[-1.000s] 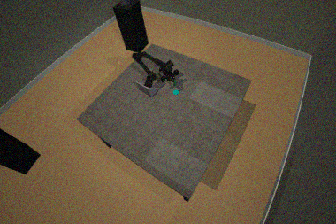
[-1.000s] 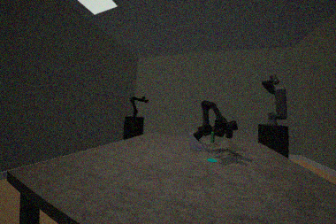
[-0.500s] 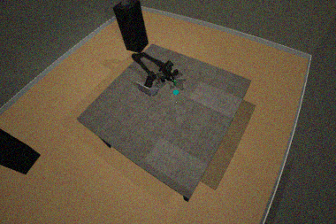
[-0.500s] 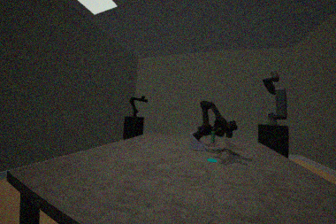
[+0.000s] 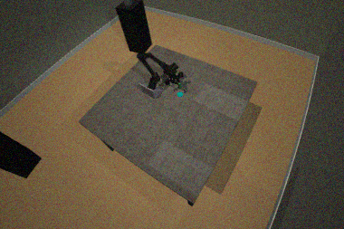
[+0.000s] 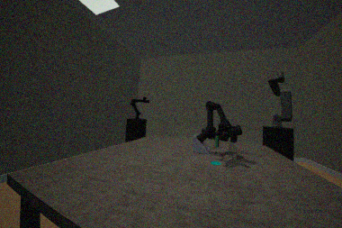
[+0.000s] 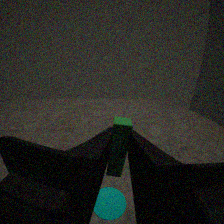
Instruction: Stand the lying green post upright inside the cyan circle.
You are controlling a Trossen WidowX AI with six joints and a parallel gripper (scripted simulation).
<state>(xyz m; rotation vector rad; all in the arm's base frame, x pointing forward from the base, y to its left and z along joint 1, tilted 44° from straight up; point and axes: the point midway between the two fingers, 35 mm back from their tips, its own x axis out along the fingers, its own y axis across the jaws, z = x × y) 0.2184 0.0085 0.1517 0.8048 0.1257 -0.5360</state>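
My gripper tip is now 15 cm above the cyan circle. The rest, counted from my gripper tip: green post 2 cm below.
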